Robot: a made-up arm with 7 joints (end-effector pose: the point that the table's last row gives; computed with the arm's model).
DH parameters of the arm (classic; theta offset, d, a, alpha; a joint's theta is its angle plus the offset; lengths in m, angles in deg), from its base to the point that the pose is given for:
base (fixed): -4.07 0 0 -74.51
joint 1: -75.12 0.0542 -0.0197 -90
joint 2: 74 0 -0.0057 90
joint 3: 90 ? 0.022 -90
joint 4: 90 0.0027 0.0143 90
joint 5: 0 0.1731 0 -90
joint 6: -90 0 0.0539 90
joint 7: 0 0 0 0
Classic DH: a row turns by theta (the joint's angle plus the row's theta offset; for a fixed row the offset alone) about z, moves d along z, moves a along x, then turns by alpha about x.
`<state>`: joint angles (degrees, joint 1 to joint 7).
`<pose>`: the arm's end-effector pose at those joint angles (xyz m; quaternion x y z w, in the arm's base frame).
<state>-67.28 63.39 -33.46 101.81 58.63 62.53 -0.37</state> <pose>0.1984 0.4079 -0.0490 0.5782 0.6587 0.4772 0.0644</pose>
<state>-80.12 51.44 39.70 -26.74 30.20 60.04 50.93</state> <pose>0.1336 0.2373 0.1914 -0.0989 -0.3428 0.8379 0.4130</pose>
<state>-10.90 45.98 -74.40 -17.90 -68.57 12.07 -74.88</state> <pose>0.0394 0.0045 -0.2801 -0.4897 0.3041 -0.7772 0.2525</pose>
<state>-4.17 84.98 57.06 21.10 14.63 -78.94 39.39</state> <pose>0.1518 0.3075 0.1222 0.5542 -0.7023 0.0647 0.4421</pose>
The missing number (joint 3, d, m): -0.2065
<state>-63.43 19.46 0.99 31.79 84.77 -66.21 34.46</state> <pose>0.3784 0.0310 -0.0742 0.5219 -0.6348 -0.2004 0.5334</pose>
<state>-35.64 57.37 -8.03 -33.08 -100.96 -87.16 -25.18</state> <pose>0.2213 0.1517 0.0236 -0.3714 -0.7578 -0.1975 0.4987</pose>
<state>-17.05 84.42 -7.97 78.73 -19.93 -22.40 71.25</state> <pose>0.1114 0.4724 -0.0413 0.5885 -0.0926 0.7056 0.3838</pose>
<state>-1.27 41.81 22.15 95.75 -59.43 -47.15 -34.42</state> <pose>-0.0699 0.3663 -0.2771 0.0613 0.1890 0.4361 0.8777</pose>
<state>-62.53 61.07 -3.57 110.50 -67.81 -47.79 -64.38</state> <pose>0.1964 0.4051 -0.1096 0.1068 -0.1595 0.1303 0.9727</pose>
